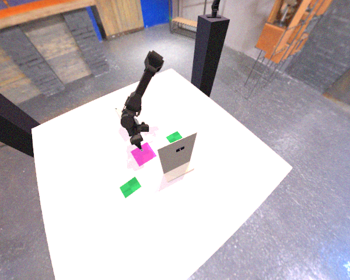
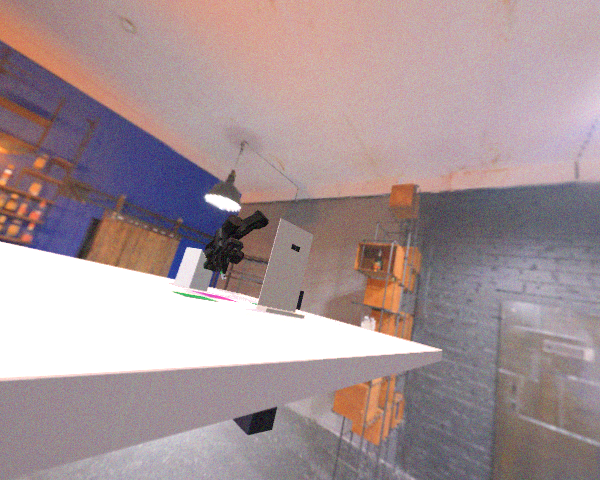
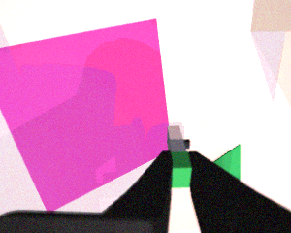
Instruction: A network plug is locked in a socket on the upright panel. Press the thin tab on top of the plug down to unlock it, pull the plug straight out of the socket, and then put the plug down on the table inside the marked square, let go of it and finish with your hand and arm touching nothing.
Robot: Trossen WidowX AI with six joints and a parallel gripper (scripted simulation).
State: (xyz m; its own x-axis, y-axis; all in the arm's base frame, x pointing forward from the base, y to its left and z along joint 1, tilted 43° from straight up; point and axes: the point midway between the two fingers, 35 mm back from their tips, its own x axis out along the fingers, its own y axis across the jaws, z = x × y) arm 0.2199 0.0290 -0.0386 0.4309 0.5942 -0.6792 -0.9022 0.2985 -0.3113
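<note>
My gripper tip is 8 cm above the magenta square and 1 cm past it. Also, from my gripper tip: upright panel 18 cm ahead, 15 cm to the left, 6 cm above; green network plug right at my gripper tip.
</note>
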